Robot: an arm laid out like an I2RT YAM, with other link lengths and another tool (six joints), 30 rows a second.
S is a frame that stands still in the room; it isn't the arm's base.
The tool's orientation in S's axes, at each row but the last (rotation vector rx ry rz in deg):
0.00, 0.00, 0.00
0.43, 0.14, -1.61
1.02, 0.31, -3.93
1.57, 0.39, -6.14
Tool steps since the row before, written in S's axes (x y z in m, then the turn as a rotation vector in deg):
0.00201, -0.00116, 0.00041, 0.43, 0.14, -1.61
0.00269, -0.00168, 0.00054, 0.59, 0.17, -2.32
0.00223, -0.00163, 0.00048, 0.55, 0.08, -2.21
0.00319, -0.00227, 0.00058, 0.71, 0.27, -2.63
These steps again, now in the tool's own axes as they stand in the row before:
0.00201, -0.00116, 0.00041, 0.43, 0.14, -1.61
0.00273, -0.00160, 0.00056, 0.59, 0.17, -2.32
0.00233, -0.00146, 0.00052, 0.56, 0.08, -2.21
0.00341, -0.00190, 0.00066, 0.70, 0.27, -2.63

